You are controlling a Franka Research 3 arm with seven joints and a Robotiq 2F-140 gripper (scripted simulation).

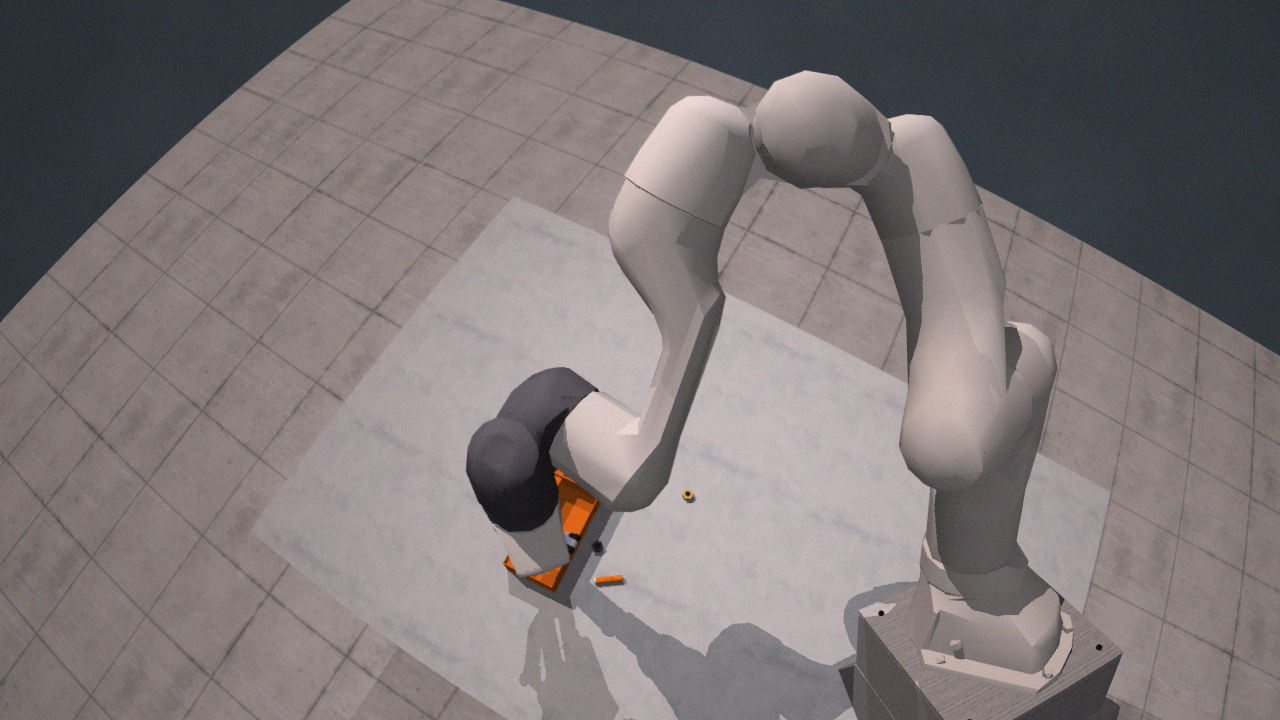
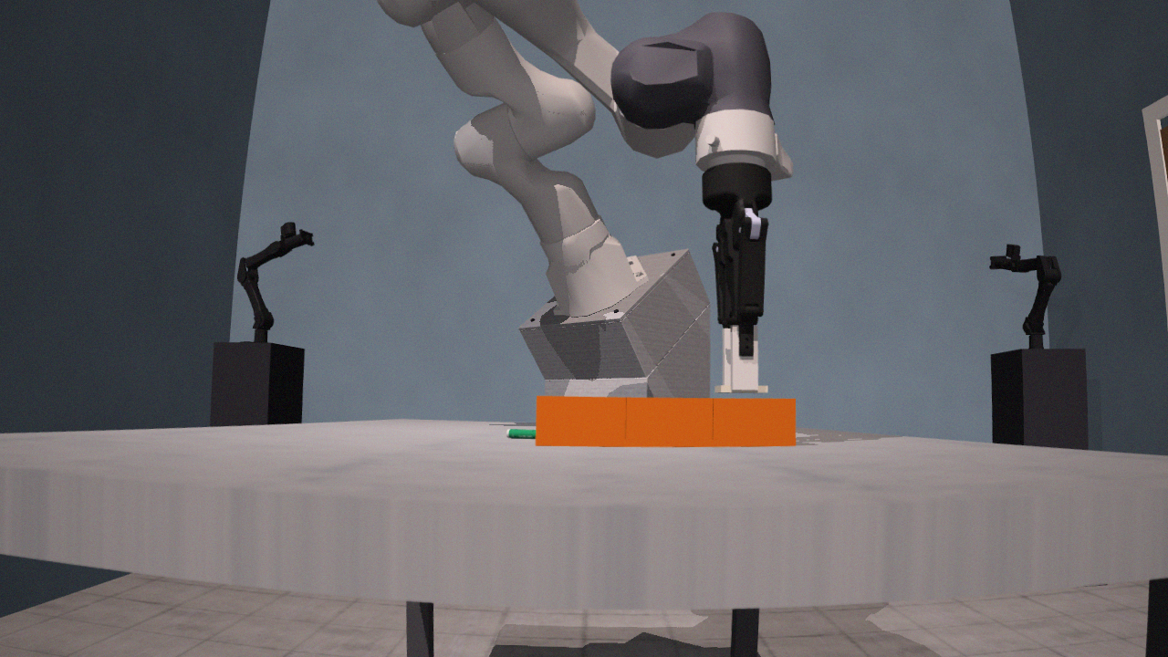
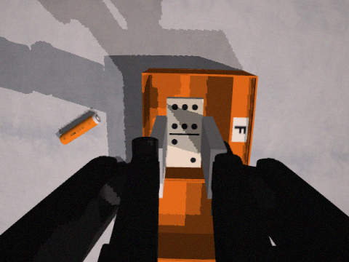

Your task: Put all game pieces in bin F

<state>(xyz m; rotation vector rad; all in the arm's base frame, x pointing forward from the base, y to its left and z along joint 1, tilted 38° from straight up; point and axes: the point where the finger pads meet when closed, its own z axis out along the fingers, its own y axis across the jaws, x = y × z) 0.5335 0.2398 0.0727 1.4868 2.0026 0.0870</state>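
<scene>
Now: the orange bin 3 cm ahead of my hand, 8 cm to the right of it and 7 cm below it. Round my hand: orange battery: 9 cm behind, 3 cm to the right, 8 cm below; black nut: 5 cm behind, 7 cm to the right, 8 cm below; white domino: 3 cm below.
</scene>
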